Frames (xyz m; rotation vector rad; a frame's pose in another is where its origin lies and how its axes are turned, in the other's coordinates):
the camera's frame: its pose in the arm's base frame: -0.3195 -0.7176 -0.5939 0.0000 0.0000 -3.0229
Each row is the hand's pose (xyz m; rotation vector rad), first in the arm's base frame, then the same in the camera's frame.
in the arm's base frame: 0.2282 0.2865 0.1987 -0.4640 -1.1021 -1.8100
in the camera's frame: -0.6627 -0.9322 0.7926 0.9503 -0.4683 0.9187
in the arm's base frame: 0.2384 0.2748 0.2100 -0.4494 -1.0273 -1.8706
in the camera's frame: -0.6715 -0.9194 0.8039 0.8755 -0.4466 0.8970
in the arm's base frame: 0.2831 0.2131 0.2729 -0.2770 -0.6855 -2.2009
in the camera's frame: -0.7086 -0.8528 0.8668 0.5476 -0.2601 0.7187
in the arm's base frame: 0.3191 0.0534 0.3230 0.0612 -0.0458 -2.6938
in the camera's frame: -0.7254 -0.6900 0.9169 0.0359 0.0424 0.3281
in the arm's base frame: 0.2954 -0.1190 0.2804 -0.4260 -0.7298 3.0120
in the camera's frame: -0.6815 -0.5216 0.8743 -0.4556 0.3035 -0.1292
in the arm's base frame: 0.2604 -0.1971 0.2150 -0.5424 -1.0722 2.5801
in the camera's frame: -0.6375 -0.4482 0.8089 -0.7502 0.4372 -0.4161
